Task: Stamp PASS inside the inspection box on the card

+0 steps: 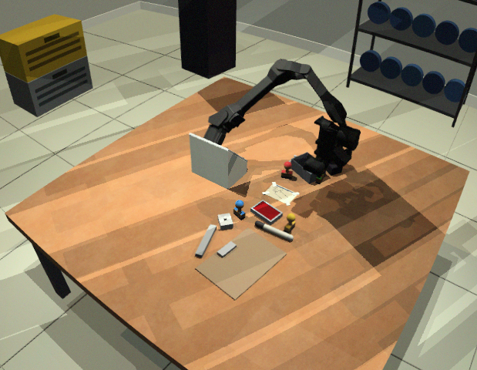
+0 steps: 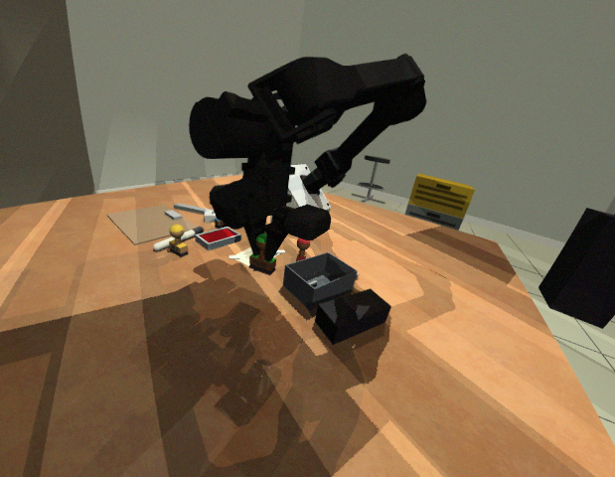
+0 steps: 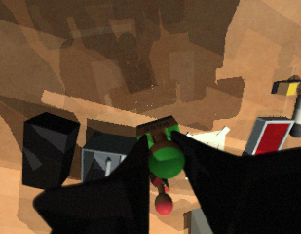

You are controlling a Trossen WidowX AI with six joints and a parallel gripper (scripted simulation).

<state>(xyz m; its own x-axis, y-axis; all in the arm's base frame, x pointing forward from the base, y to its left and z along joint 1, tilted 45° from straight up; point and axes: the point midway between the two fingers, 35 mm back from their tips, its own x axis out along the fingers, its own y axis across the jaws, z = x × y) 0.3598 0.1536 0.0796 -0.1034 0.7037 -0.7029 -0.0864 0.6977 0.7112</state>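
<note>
Right now the red ink pad is 21 cm to the right of my gripper tip, 7 cm below it and 7 cm behind it. Round my gripper tip: grey box (9 cm behind, 6 cm to the left, 6 cm below); then red-knobbed stamp (13 cm behind, 5 cm below, 1 cm to the right); then green-knobbed stamp (right at my gripper tip).
</note>
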